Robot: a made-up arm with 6 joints. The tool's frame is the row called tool.
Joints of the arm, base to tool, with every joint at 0 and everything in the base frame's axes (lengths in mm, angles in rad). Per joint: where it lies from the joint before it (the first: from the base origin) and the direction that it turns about. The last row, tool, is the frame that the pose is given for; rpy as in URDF.
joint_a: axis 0 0 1 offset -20 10 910
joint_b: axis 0 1 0 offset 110 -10 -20
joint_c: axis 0 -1 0 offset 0 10 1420
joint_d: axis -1 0 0 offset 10 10 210
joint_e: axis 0 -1 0 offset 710 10 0
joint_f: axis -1 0 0 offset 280 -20 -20
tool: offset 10 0 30 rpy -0.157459 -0.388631 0.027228
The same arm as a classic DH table. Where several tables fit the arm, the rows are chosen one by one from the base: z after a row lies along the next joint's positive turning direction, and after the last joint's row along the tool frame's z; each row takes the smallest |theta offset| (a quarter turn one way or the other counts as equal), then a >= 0, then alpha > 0; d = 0 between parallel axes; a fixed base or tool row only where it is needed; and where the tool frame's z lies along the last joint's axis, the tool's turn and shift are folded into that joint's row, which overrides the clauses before.
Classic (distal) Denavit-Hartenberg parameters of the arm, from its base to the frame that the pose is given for. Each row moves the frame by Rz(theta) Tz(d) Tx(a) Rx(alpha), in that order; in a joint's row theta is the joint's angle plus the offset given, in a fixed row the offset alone. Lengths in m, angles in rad.
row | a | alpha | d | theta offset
base (fixed) | -0.0224 | 0 | 0 | -0.4636
joint_a | 0.11 | -1.5708 | 0.89 | 0.4636
joint_b | 1.42 | 3.1416 | 0 | -1.5708
joint_c | 0.21 | -1.5708 | -0.01 | 0
joint_d | 0 | 1.5708 | -0.72 | 0
joint_e | -0.02 | -1.5708 | 0.01 | 0
joint_f | 0.0048 | -1.1828 | -0.3021 | -1.4118
tool (fixed) | 0 | 0 | 0.032 | 1.5357

